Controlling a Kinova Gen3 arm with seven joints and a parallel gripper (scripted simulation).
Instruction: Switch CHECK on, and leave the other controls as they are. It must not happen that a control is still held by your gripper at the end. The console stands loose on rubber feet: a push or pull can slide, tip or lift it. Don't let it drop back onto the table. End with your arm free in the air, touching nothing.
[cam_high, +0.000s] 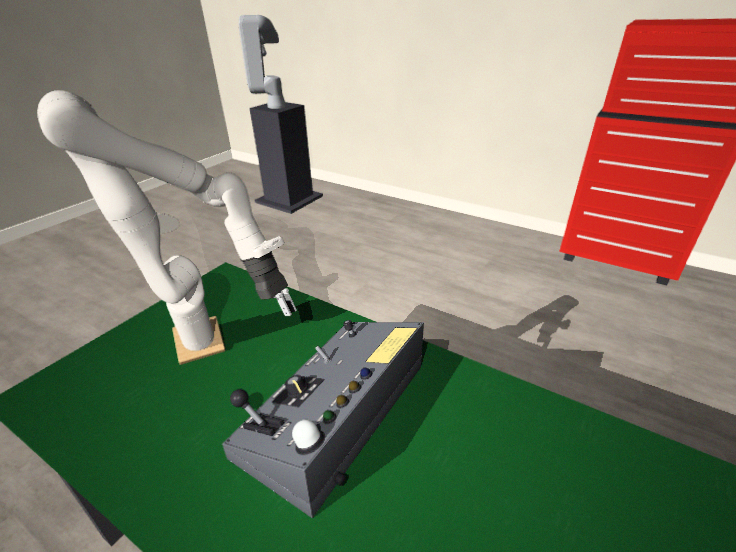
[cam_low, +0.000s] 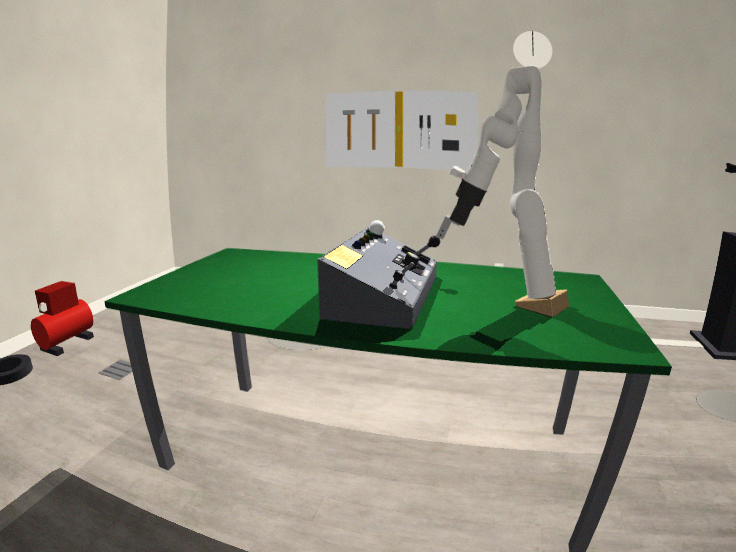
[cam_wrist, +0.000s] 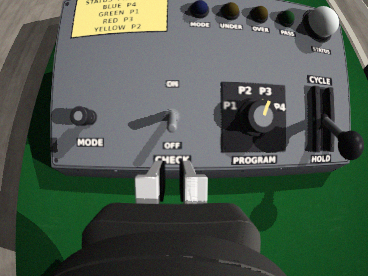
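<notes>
Now: the check toggle 100 mm ahead of my hand and 120 mm below it. The rest, counted from my hand: mode knob: 100 mm ahead, 120 mm to the left, 110 mm below; grey console: 140 mm ahead, 60 mm to the right, 140 mm below; program dial: 120 mm ahead, 120 mm to the right, 110 mm below.
</notes>
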